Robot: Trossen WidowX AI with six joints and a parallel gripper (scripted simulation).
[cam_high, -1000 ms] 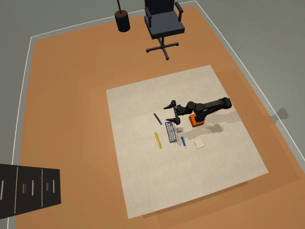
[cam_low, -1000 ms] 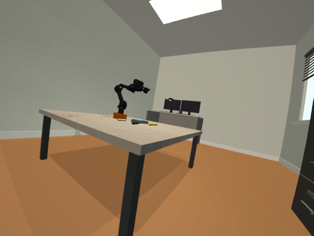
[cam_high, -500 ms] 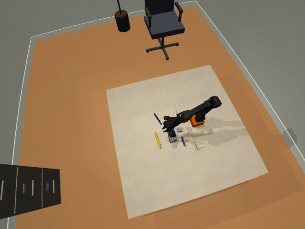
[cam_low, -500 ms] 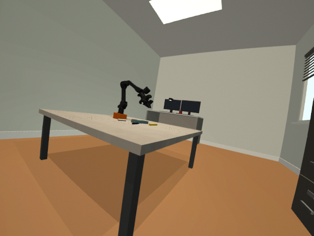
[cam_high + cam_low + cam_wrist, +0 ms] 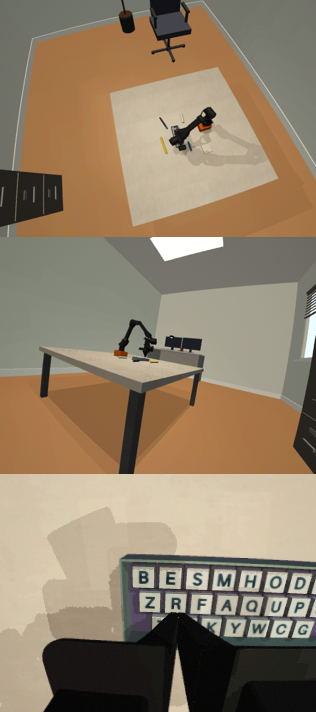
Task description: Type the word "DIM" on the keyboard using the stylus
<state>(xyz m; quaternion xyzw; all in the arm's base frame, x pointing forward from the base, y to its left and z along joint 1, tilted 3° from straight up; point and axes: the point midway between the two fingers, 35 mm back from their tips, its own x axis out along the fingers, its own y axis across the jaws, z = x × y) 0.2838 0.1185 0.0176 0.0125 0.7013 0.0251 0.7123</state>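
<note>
Right now my gripper tip is 90 mm to the left of the D key, 30 mm above it and 20 mm short of it. The rest, counted from my gripper tip: yellow pencil (140 mm ahead, 30 mm below, 10 mm to the right); then grey block (90 mm behind, 60 mm to the right, 30 mm below); then blue stylus (90 mm behind, 80 mm to the left, 30 mm below).
</note>
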